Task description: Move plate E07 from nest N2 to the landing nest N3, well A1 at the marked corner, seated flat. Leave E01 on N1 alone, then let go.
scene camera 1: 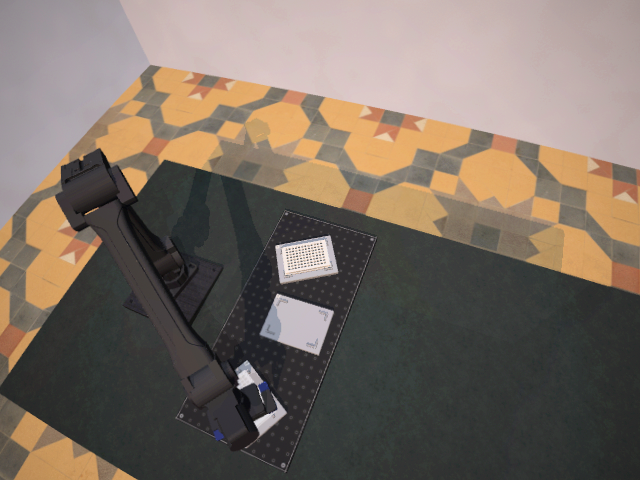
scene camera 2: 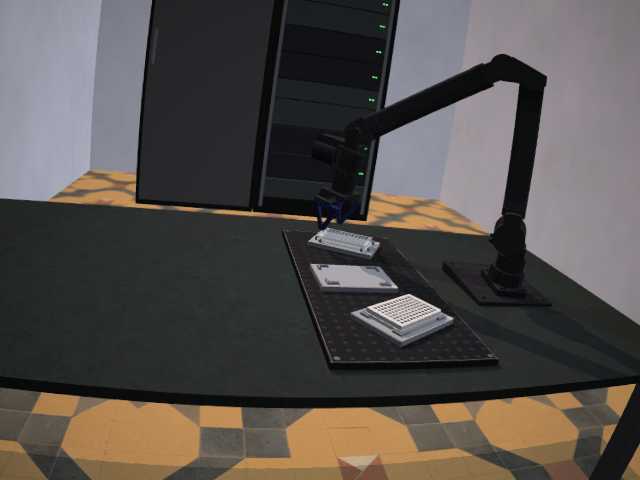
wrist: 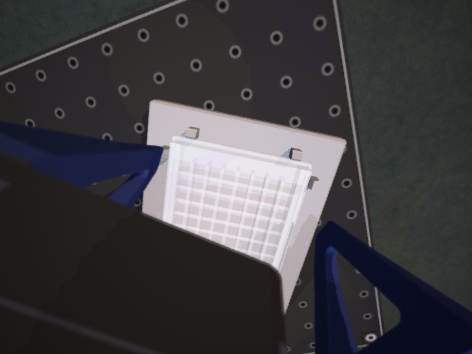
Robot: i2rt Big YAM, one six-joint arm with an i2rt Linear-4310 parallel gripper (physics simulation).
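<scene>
A clear well plate lies on a pale nest at one end of the board. It looks level, inside the visible corner blocks; its near end is hidden in the wrist view. My gripper is open and empty above this plate, with one blue finger off each side. The middle nest holds no plate. An opaque white well plate sits on the nest at the other end. No plate or nest labels or A1 mark can be read.
The nests stand on a dark perforated board on a dark green table. The arm's base plate is beside the board. A server rack stands behind the table.
</scene>
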